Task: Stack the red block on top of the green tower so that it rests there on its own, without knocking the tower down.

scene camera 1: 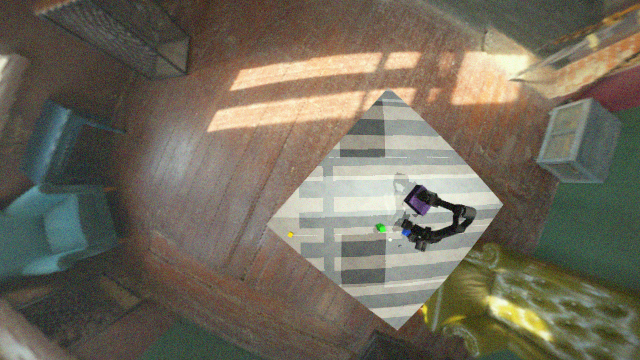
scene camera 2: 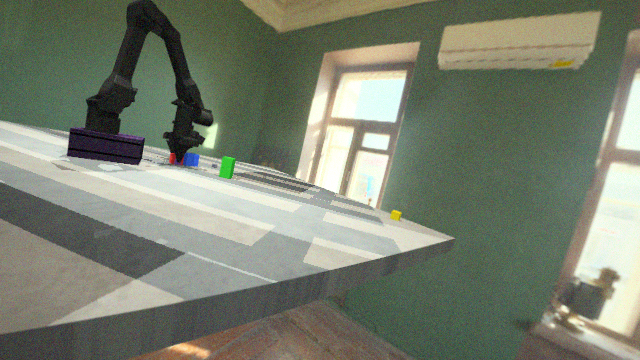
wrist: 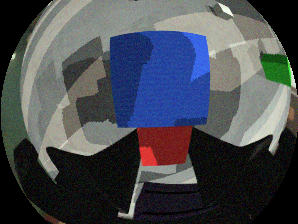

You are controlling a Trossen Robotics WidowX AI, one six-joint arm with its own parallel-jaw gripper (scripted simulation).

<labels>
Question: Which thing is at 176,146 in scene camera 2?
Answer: My gripper.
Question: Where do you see a red block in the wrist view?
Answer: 160,145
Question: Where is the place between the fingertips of my gripper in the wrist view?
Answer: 164,130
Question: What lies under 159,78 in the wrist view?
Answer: A blue block.
</labels>
